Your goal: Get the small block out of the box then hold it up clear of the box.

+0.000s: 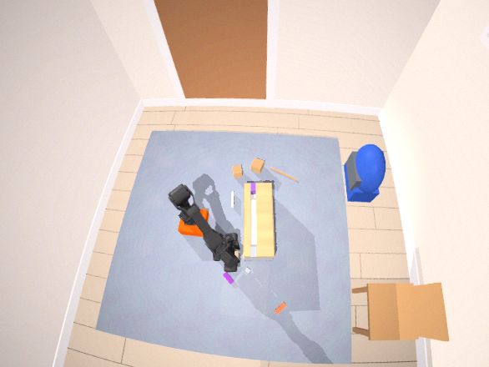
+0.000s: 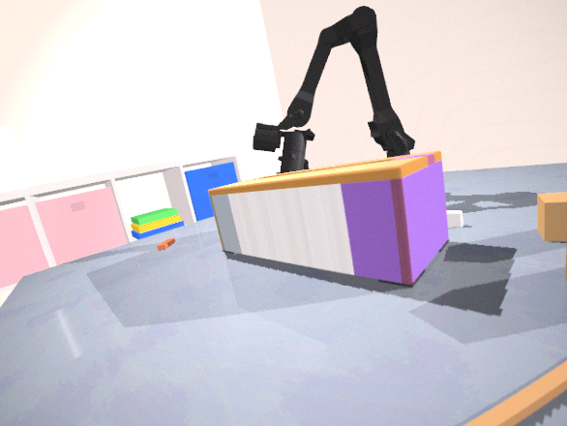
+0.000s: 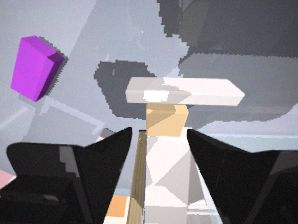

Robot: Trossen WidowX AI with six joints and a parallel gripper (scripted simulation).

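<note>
The tan block is 20 mm behind my gripper tip and 10 mm below it. Round my gripper tip: long box 170 mm to the left, 60 mm ahead, 40 mm above; then grey metal block 70 mm to the right, 40 mm ahead, 20 mm below; then thin stick 490 mm to the left, 240 mm ahead, 20 mm below.
</note>
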